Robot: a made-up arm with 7 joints. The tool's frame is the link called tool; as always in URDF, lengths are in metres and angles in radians. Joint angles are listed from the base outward. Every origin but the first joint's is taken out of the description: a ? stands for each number. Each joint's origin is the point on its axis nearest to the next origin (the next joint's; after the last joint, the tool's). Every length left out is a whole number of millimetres.
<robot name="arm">
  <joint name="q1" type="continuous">
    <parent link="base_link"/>
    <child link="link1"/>
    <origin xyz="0 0.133 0" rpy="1.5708 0 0"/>
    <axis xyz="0 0 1"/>
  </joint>
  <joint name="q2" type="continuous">
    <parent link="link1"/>
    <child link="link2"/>
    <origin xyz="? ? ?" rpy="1.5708 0 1.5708"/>
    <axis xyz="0 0 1"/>
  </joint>
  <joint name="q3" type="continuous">
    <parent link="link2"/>
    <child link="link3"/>
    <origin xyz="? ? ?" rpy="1.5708 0 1.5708"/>
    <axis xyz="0 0 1"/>
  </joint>
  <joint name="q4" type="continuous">
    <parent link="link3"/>
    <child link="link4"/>
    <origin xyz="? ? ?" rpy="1.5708 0 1.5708"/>
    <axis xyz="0 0 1"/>
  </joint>
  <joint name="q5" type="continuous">
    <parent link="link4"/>
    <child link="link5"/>
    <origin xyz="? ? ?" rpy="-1.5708 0 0"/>
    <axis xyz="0 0 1"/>
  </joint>
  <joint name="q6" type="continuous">
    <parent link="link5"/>
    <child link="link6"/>
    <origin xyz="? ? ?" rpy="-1.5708 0 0"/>
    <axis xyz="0 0 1"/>
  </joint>
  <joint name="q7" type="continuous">
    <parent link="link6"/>
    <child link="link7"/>
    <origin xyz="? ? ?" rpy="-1.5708 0 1.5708"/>
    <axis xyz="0 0 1"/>
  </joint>
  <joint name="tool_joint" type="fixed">
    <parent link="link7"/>
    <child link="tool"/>
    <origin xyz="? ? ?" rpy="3.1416 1.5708 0"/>
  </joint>
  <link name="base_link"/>
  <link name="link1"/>
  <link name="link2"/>
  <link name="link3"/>
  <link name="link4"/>
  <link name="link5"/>
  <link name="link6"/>
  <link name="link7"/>
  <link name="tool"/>
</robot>
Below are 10 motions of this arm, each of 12 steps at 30 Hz.
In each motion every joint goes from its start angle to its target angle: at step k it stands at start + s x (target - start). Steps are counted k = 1, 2, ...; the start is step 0. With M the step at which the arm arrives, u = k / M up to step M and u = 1 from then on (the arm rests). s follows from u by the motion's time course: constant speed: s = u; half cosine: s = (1 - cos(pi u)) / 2; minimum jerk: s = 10 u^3 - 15 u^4 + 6 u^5.
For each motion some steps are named. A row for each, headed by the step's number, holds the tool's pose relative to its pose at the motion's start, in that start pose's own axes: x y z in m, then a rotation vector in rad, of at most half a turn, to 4 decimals.
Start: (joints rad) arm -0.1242 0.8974 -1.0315 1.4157 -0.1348 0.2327 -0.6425
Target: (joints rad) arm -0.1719 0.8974 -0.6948 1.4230 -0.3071 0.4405 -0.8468
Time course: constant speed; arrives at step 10
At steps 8, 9, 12:
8: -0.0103 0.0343 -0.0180 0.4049 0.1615 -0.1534
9: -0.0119 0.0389 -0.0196 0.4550 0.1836 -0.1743
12: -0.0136 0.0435 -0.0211 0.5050 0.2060 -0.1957

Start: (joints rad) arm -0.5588 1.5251 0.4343 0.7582 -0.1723 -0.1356 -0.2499
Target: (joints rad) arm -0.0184 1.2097 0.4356 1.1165 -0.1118 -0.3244 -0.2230
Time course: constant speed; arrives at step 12
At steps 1, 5, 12:
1: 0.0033 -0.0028 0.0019 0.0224 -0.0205 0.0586
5: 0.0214 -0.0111 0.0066 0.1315 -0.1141 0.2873
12: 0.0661 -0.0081 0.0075 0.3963 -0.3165 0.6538

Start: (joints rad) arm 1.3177 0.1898 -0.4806 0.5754 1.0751 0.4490 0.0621
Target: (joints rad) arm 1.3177 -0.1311 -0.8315 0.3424 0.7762 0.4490 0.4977
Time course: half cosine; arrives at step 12
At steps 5, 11, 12:
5: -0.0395 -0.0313 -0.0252 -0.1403 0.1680 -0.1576
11: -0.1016 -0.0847 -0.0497 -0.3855 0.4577 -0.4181
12: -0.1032 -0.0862 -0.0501 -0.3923 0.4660 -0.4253

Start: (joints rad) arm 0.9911 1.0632 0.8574 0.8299 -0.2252 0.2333 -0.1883
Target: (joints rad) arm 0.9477 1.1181 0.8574 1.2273 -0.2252 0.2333 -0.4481
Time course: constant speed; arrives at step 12
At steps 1, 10, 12:
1: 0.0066 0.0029 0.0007 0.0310 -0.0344 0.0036
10: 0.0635 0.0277 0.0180 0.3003 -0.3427 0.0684
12: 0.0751 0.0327 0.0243 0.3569 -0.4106 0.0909

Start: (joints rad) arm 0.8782 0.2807 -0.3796 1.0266 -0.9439 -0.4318 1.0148
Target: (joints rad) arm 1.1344 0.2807 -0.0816 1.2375 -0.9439 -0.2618 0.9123
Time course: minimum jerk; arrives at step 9
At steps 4, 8, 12:
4: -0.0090 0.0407 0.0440 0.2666 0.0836 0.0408
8: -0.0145 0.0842 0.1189 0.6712 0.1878 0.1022
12: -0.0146 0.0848 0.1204 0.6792 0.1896 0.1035

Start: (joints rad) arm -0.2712 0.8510 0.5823 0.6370 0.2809 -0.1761 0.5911
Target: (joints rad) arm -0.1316 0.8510 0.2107 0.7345 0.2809 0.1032 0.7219
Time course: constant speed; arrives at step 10
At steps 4, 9, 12:
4: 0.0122 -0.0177 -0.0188 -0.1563 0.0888 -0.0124
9: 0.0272 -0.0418 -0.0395 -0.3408 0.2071 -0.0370
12: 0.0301 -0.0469 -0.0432 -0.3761 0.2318 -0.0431

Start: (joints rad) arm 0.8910 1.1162 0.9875 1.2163 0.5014 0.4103 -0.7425
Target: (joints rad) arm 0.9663 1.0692 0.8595 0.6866 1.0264 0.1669 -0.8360
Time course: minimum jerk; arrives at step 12
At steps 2, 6, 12:
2: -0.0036 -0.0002 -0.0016 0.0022 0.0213 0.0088
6: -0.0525 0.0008 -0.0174 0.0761 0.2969 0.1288
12: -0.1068 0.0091 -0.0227 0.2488 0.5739 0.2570

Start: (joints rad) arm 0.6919 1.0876 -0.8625 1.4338 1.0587 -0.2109 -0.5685
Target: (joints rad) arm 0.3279 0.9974 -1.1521 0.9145 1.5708 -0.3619 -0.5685
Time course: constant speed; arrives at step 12
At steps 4, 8, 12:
4: -0.0619 0.0159 0.0203 0.1213 0.2733 0.0191
8: -0.1155 0.0381 0.0546 0.2762 0.5061 -0.0007
12: -0.1566 0.0658 0.0987 0.4529 0.6895 -0.0618

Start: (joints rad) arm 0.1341 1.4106 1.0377 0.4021 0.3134 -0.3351 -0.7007
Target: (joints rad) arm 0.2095 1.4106 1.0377 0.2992 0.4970 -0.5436 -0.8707
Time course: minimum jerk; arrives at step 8
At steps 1, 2, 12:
1: -0.0002 0.0001 0.0000 0.0048 0.0008 0.0040
2: -0.0016 0.0008 0.0000 0.0314 0.0055 0.0259
12: -0.0153 0.0075 0.0011 0.3263 0.0609 0.2374

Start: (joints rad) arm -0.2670 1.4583 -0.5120 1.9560 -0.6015 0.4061 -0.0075
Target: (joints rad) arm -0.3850 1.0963 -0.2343 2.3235 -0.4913 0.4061 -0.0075
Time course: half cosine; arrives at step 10
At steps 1, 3, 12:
1: 0.0023 0.0006 0.0000 0.0084 -0.0069 0.0129
3: 0.0188 0.0055 0.0010 0.0711 -0.0559 0.1082
12: 0.0718 0.0317 0.0242 0.3535 -0.2225 0.4983

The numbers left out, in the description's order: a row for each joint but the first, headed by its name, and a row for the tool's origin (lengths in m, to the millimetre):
q2: 0 0 0
q3: -0.254 0 0
q4: 0 0 0
q5: 0 -0.191 0
q6: 0 0 0
q7: 0 0 0
tool: 0 0 0

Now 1 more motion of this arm.
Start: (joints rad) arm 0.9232 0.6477 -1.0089 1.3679 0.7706 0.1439 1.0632
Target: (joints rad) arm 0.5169 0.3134 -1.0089 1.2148 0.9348 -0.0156 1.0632
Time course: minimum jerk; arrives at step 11
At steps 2, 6, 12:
2: -0.0054 -0.0011 -0.0059 -0.0127 -0.0183 0.0155
6: -0.0653 -0.0283 -0.0790 -0.1368 -0.2470 0.2145
12: -0.1017 -0.0656 -0.1354 -0.1959 -0.4292 0.3824

